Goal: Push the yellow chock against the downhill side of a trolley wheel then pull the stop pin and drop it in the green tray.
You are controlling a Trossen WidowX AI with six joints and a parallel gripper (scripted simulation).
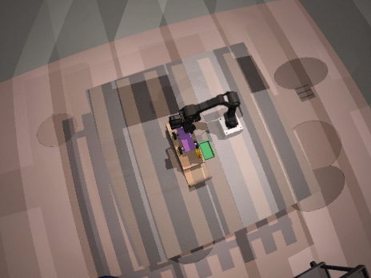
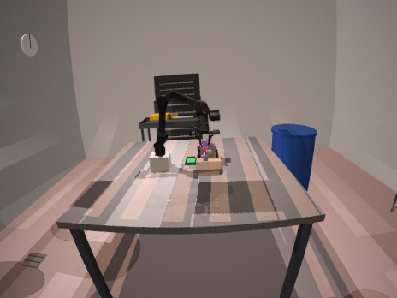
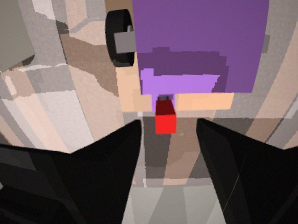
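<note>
My gripper tip is 10 mm to the left of the red-headed stop pin and 40 mm above it. Also, from my gripper tip: yellow chock: 40 mm behind, 200 mm to the left, 90 mm below; purple trolley: 10 mm ahead, 100 mm to the left, 60 mm below; tan ramp: 10 mm ahead, 100 mm to the left, 120 mm below.
</note>
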